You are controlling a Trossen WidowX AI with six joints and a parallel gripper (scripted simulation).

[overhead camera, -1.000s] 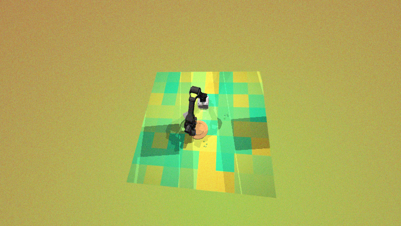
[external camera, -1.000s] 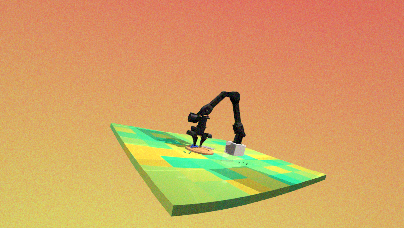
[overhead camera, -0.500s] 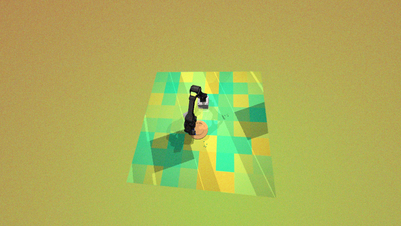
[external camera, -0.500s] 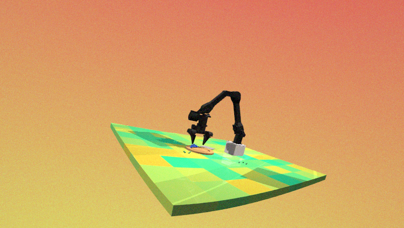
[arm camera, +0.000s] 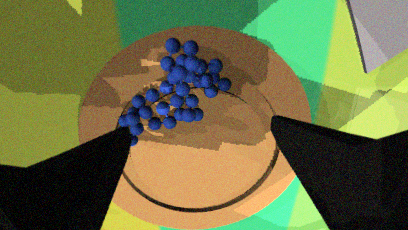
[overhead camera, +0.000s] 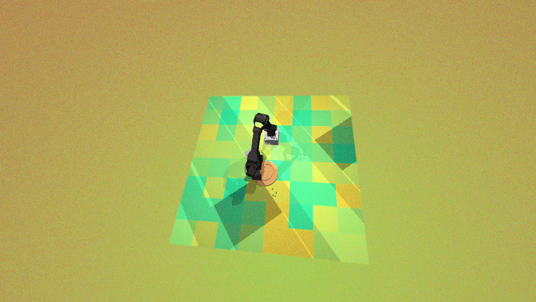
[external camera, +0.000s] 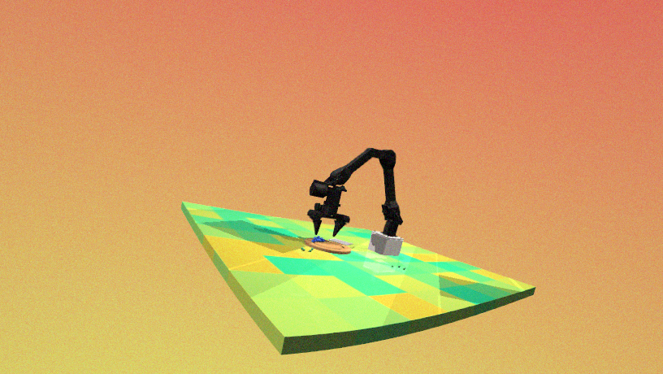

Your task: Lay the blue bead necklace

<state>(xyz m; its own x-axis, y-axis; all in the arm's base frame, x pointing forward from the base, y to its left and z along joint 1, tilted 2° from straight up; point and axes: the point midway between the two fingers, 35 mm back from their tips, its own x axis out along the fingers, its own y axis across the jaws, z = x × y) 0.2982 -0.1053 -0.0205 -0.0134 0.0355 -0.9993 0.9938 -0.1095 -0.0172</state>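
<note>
The round bead board lies 4 cm to the left of my gripper tip, 3 cm below it and 1 cm ahead of it. The rest, counted from my gripper tip: flat grey piece (17 cm behind, 7 cm to the right, 4 cm below).
</note>
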